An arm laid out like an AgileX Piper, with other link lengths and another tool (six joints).
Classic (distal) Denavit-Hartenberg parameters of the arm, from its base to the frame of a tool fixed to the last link. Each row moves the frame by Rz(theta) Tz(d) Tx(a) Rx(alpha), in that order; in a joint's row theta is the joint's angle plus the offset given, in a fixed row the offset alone. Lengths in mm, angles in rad.
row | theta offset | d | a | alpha
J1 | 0 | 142.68 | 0 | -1.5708
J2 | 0.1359 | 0 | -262.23 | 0
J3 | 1.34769 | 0 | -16.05 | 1.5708
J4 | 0 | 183.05 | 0 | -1.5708
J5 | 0 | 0 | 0 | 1.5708
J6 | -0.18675 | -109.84 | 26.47 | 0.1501
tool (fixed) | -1.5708 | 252.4 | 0 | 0
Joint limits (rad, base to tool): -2.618..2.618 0..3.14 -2.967..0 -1.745..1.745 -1.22..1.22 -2.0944..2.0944
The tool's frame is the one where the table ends.
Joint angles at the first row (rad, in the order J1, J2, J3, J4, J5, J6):
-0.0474 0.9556 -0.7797 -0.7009 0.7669 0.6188
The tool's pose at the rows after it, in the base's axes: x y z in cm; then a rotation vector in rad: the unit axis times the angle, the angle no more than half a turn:
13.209, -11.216, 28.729, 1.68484, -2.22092, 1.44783
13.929, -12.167, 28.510, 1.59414, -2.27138, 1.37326
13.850, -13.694, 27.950, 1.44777, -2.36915, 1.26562
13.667, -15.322, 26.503, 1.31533, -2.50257, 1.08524
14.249, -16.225, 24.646, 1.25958, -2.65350, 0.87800
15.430, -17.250, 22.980, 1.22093, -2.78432, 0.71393
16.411, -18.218, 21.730, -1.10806, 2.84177, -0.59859
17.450, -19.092, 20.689, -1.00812, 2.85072, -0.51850
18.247, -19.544, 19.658, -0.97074, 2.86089, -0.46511
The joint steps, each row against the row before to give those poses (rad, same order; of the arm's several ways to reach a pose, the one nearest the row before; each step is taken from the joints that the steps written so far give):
-0.0201 0.1074 -0.0658 -0.0199 0.0761 0.0377
-0.0699 0.0794 -0.0513 0.0213 0.0081 0.0023
-0.1231 0.0725 -0.0510 0.0607 0.0064 -0.0182
-0.1554 0.0903 -0.0522 0.1395 -0.0001 -0.0777
-0.1219 0.0978 -0.0580 0.2030 0.0068 -0.1254
-0.0911 0.1056 -0.0661 0.1749 0.0062 -0.1075
-0.0628 0.0845 -0.0558 0.1130 0.0005 -0.0319
-0.0371 0.0736 -0.0504 0.0765 -0.0043 -0.0101
-0.0080 0.0568 -0.0265 0.0315 -0.0068 0.0021

